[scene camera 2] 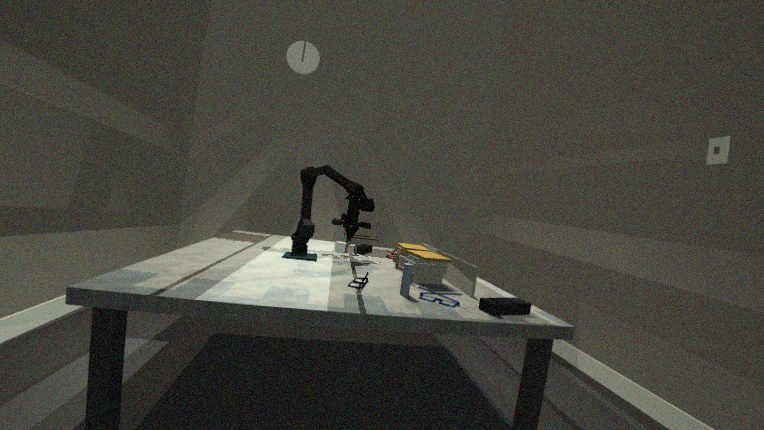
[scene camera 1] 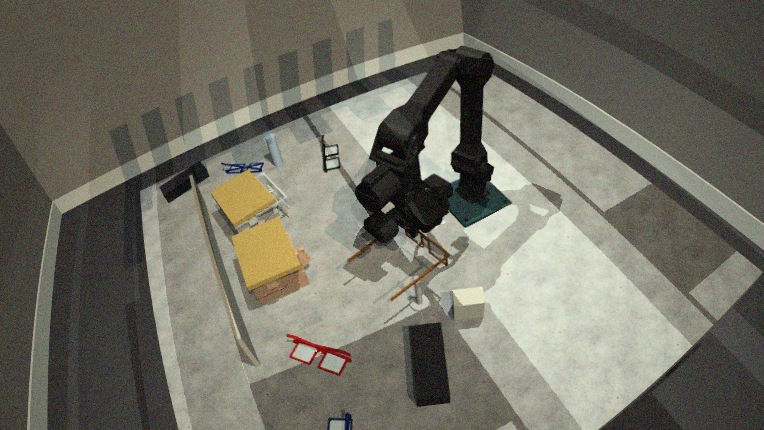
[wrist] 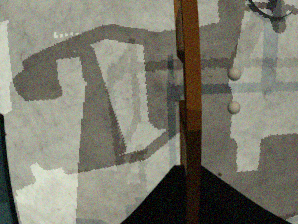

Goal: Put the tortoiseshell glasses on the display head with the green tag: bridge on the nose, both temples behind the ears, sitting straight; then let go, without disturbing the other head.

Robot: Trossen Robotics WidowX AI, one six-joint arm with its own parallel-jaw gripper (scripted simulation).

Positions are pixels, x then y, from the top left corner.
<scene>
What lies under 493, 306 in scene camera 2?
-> A dark block.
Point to a dark block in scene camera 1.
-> At 172, 189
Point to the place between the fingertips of the gripper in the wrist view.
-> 186, 175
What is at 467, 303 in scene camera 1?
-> A cream box.
</scene>
